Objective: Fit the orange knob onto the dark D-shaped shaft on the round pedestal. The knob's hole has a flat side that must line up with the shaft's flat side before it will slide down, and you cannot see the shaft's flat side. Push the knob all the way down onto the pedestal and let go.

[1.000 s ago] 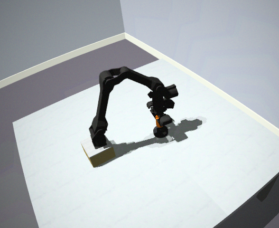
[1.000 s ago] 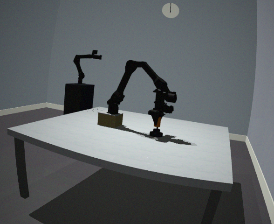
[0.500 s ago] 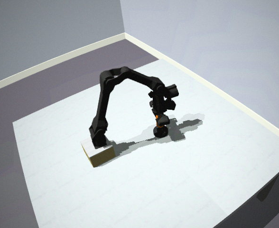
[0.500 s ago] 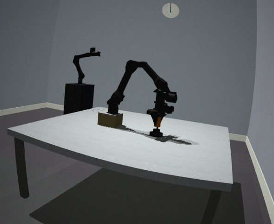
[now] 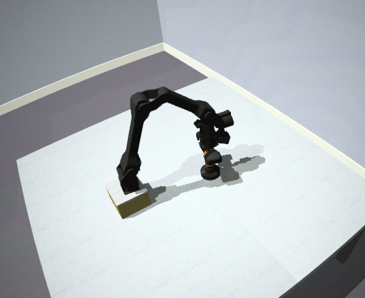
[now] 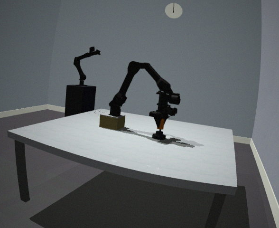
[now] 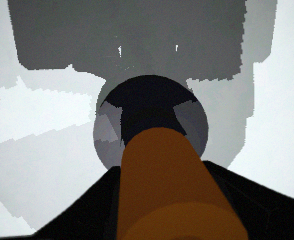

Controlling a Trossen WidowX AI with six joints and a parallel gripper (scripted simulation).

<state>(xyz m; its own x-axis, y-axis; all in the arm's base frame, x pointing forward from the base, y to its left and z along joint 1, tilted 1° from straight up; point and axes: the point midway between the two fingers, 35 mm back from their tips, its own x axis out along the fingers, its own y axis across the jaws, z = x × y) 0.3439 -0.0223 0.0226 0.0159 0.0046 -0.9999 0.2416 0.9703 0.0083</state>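
My gripper tip is now 2 cm below the orange knob. From my gripper tip the other things lie so: dark round pedestal 4 cm below.
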